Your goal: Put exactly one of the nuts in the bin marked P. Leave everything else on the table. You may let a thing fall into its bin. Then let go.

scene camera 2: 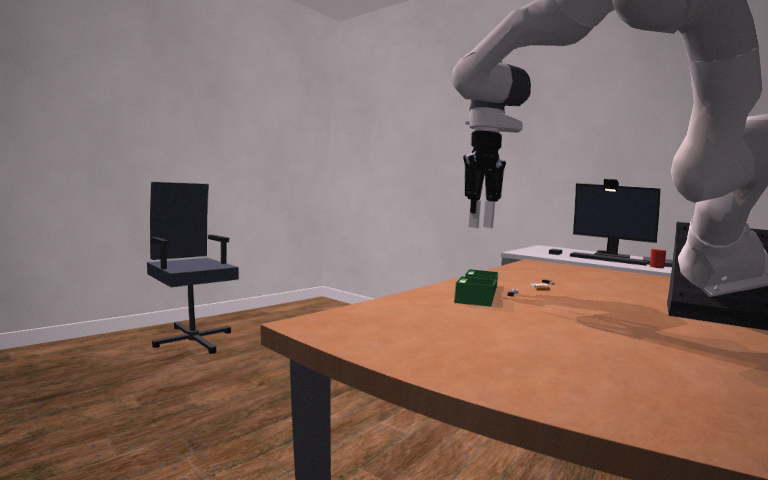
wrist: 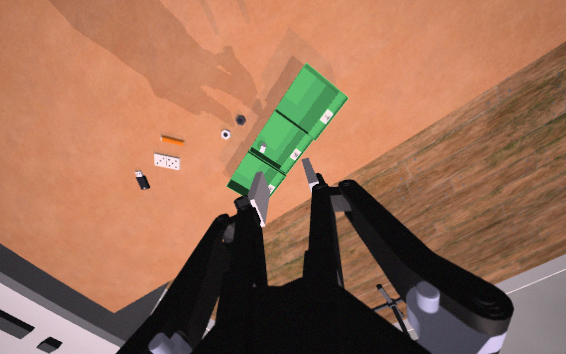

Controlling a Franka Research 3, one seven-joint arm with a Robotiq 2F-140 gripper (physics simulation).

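Observation:
A light metal nut (wrist: 262,147) lies in the middle green bin (wrist: 284,134), the one marked P, against its inner wall. A white-silver nut (wrist: 225,134) and a dark nut (wrist: 240,120) lie apart on the table beside the bins; in the scene view they are tiny, close to the green bins (scene camera 2: 475,292). My gripper (scene camera 2: 481,226) (wrist: 285,176) is partly open and empty, high above the table. In the wrist view its left finger covers part of the end bin (wrist: 241,179).
A third green bin (wrist: 306,97) adjoins the P bin. An orange stick (wrist: 172,140) (scene camera 2: 543,288), a white domino (wrist: 167,161) and a black USB stick (wrist: 143,181) (scene camera 2: 547,281) lie on the table (scene camera 2: 424,345). A monitor (scene camera 2: 616,212) and red mug (scene camera 2: 657,258) stand behind.

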